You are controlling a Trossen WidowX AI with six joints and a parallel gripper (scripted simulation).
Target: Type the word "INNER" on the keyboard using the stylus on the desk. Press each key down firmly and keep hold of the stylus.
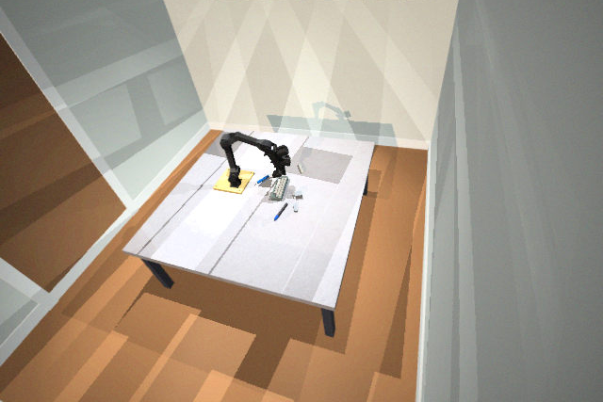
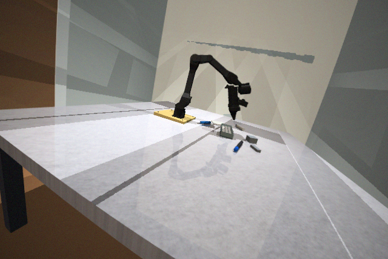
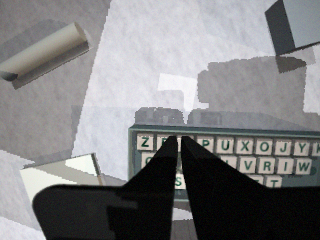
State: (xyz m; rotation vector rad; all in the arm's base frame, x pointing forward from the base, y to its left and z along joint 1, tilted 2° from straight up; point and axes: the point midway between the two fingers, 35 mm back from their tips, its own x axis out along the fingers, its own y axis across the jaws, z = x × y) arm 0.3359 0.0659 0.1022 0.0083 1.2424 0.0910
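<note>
My gripper tip is 20 cm past the blue stylus, 7 cm above it and 2 cm to the left of it. From my gripper tip the other things lie so: white stick (14 cm to the left, 7 cm below, 6 cm ahead); flat grey piece (22 cm to the right, 11 cm ahead, 7 cm below); pen (28 cm to the right, 7 cm below, 3 cm ahead).
</note>
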